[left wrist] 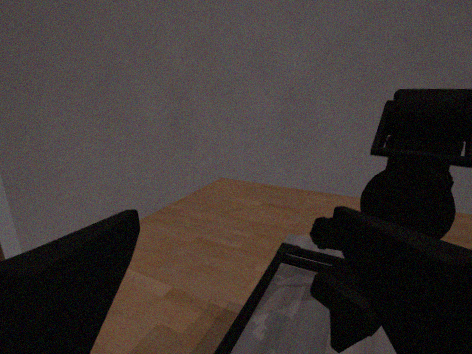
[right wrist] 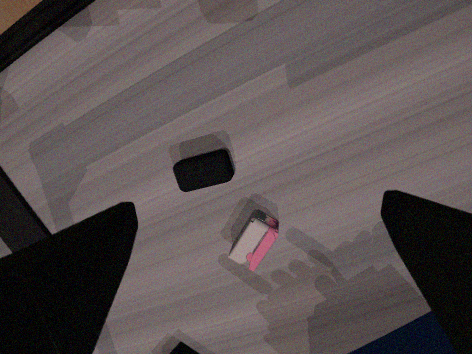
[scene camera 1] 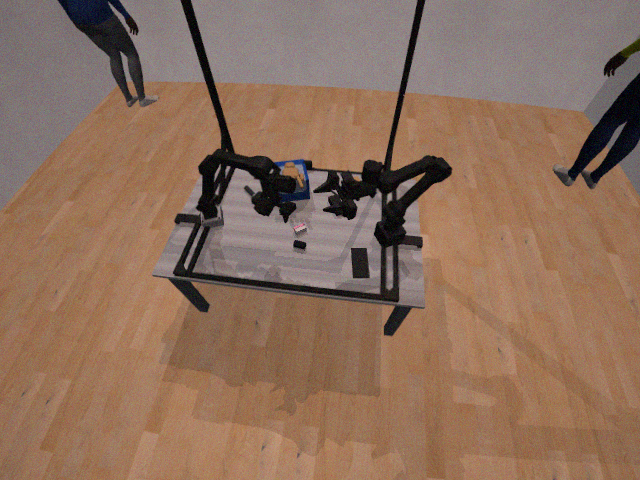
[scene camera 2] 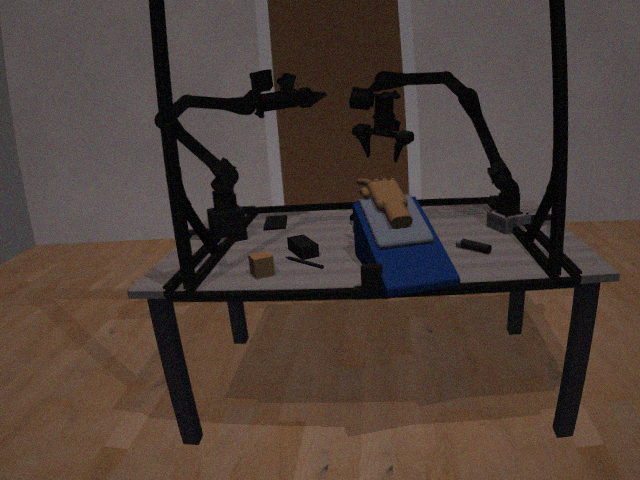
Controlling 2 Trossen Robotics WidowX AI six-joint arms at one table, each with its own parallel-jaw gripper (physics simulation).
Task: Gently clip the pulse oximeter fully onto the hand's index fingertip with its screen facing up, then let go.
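Places are measured from the left arm's base along level axes (x ahead, y left, z up), in centimetres.
Pixels of known places: left gripper, fingertip midpoint: [left wrist: 237,218] [scene camera 1: 318,200] [scene camera 2: 320,94]; right gripper, fingertip midpoint: [left wrist: 354,331] [right wrist: 259,208] [scene camera 1: 277,219] [scene camera 2: 381,159]; left arm's base, origin of the base link: [scene camera 1: 391,227] [scene camera 2: 225,209]; right arm's base, origin of the base link: [scene camera 1: 210,213] [scene camera 2: 508,212].
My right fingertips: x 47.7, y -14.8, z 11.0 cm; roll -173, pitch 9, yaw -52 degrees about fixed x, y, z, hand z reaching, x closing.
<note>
Ahead of a thing's pixels: the offset from my right fingertips to its top centre. "*": to the spot under its first point.
The pulse oximeter @[dx -10.6, dy -5.1, dz -17.3 cm] [scene camera 1: 299,228] [right wrist: 255,242], small, white and pink, lies on the table in front of the blue wedge. Its screen cannot be made out. It does not show in scene camera 2. The tan hand @[* dx -16.1, dy -30.5, dz -3.9 cm] [scene camera 2: 387,196] rests on a grey pad @[* dx -22.4, dy -39.7, dz -11.5 cm] [scene camera 2: 385,239] on the blue wedge [scene camera 2: 418,268] [right wrist: 410,335]. The right arm partly covers the hand in scene camera 1, and the index fingertip is unclear. My right gripper [scene camera 2: 382,159] [right wrist: 259,208] is open and empty, pointing down high above the table, with the oximeter between its fingers in its wrist view. My left gripper [scene camera 2: 325,94] [left wrist: 237,218] is open, empty and raised, pointing sideways.
A small black block @[dx -7.3, dy +3.5, dz -17.2 cm] [scene camera 1: 299,244] [right wrist: 204,171] lies near the oximeter. A flat black slab @[dx -29.6, dy +21.6, dz -19.6 cm] [scene camera 1: 360,262] [scene camera 2: 275,222] lies farther off. A black box @[dx -32.9, dy -12.4, dz -16.9 cm] [scene camera 2: 302,246], a pen @[dx -36.0, dy -20.3, dz -19.5 cm] [scene camera 2: 305,262], a wooden cube @[dx -47.6, dy -21.8, dz -15.4 cm] [scene camera 2: 261,265] and a dark cylinder @[dx +5.7, dy -38.1, dz -17.7 cm] [scene camera 2: 474,245] flank the wedge. Dark rails edge the table.
</note>
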